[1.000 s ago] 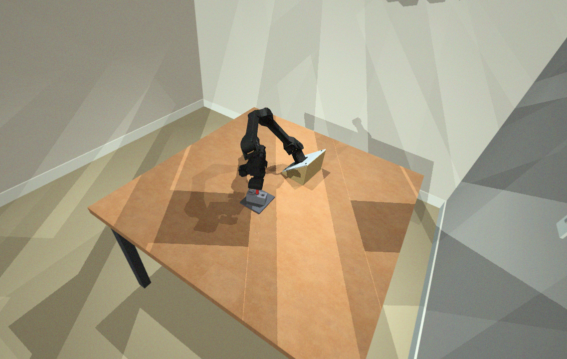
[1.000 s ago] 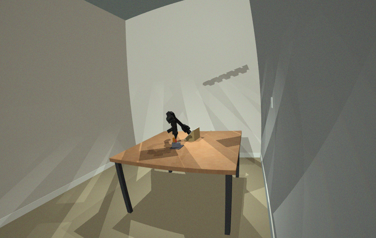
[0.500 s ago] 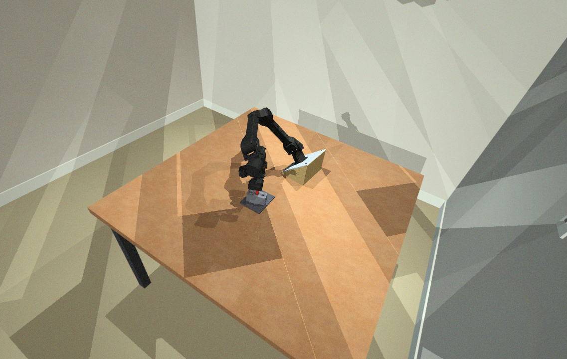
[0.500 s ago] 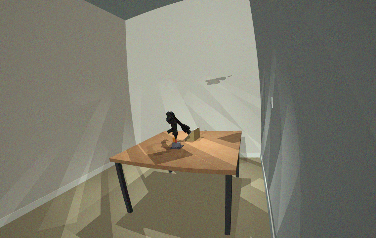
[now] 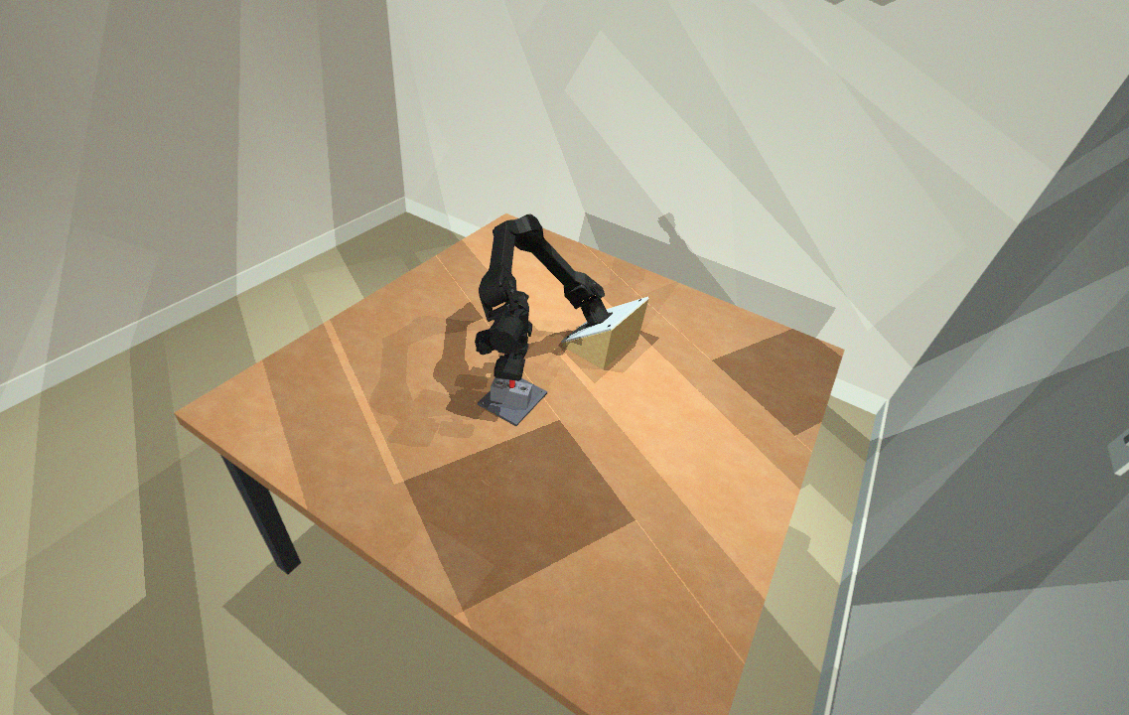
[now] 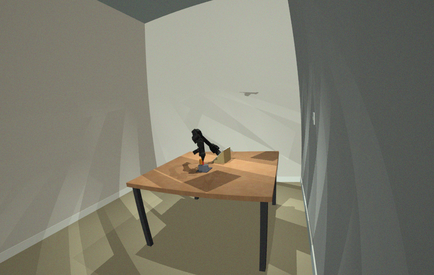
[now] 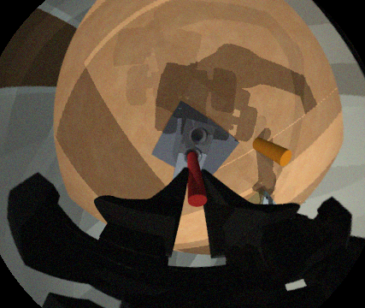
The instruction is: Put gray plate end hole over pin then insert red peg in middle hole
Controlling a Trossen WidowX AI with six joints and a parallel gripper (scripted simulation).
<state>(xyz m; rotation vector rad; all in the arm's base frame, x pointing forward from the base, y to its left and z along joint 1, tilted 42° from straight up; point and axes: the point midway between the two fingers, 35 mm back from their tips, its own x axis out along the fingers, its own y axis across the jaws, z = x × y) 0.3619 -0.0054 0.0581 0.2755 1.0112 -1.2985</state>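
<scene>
Right now my gripper tip is right at the red peg. The rest, counted from my gripper tip: base (9 cm below, 1 cm to the left, 1 cm behind); then gray plate (5 cm below); then orange cylinder (13 cm behind, 9 cm to the right, 6 cm below).
</scene>
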